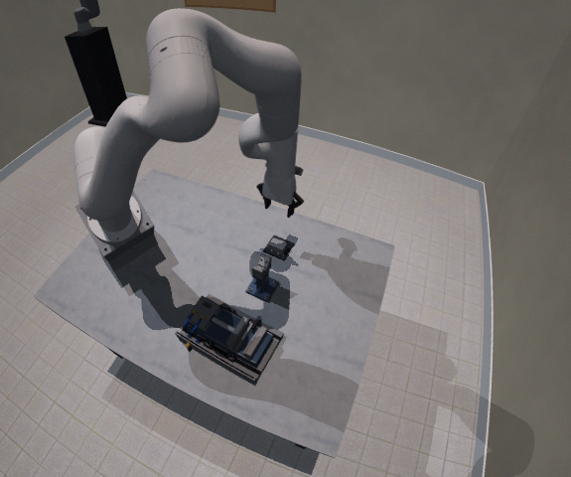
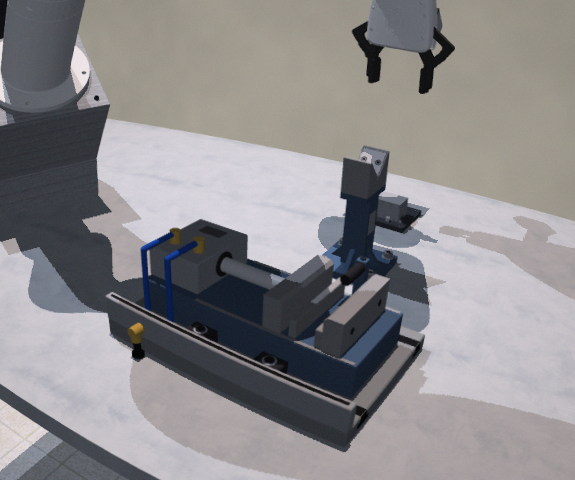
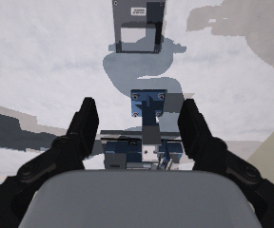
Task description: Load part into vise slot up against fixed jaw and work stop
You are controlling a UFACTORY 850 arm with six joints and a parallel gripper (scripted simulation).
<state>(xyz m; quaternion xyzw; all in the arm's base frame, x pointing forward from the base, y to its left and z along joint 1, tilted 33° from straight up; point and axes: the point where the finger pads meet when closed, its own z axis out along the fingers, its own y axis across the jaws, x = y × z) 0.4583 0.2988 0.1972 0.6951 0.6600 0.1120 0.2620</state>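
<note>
My gripper is now 220 mm above the part. From my hand the other things lie so: black work stop: 360 mm to the right, 140 mm below, 60 mm ahead; then dark infeed plate: 230 mm below, 10 mm to the left; then blue post: 180 mm to the right, 170 mm below, 10 mm ahead.
</note>
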